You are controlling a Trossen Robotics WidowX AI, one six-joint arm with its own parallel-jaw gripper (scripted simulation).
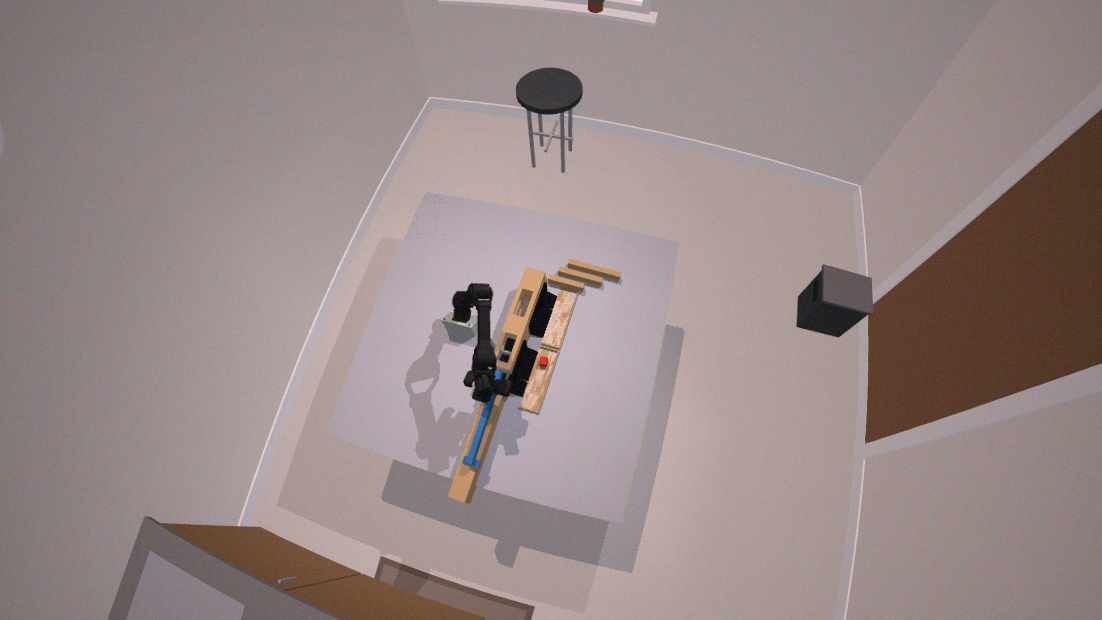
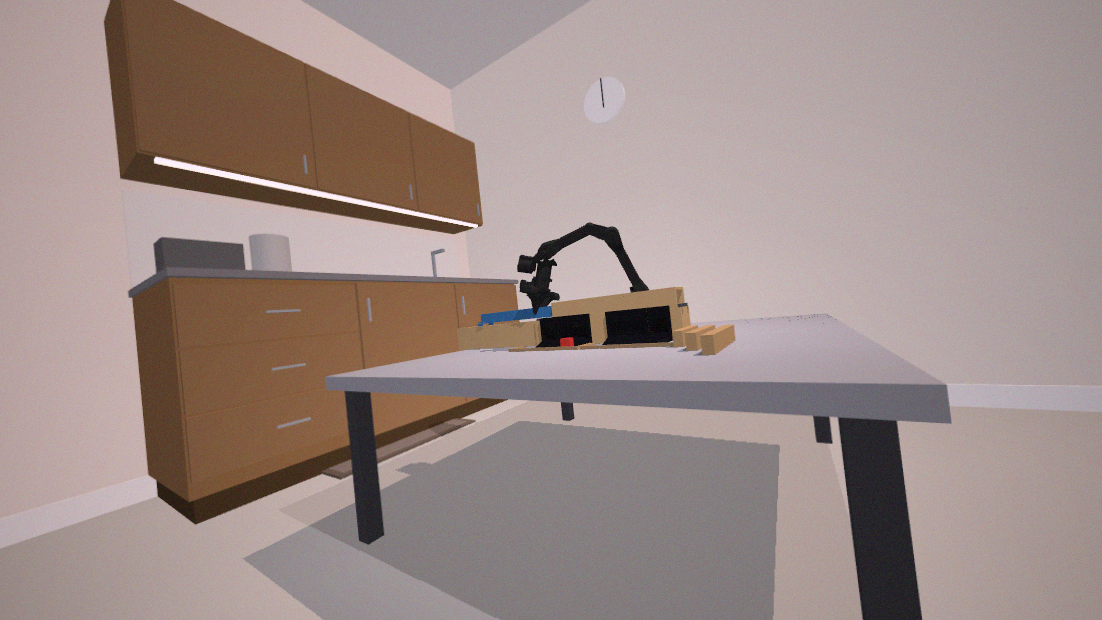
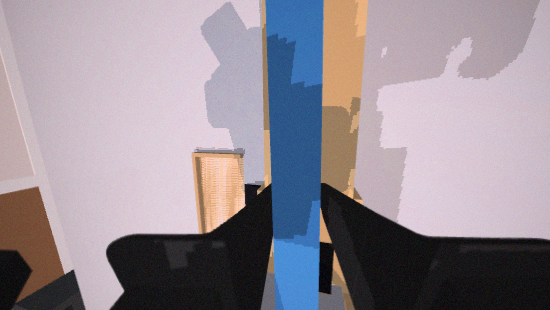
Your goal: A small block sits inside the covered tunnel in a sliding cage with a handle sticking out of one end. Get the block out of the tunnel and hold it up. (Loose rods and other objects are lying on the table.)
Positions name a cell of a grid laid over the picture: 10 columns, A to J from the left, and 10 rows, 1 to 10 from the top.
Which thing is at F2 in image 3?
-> A blue handle bar.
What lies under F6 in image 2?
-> A covered tunnel.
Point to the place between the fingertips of my gripper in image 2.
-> E6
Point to a covered tunnel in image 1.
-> E6
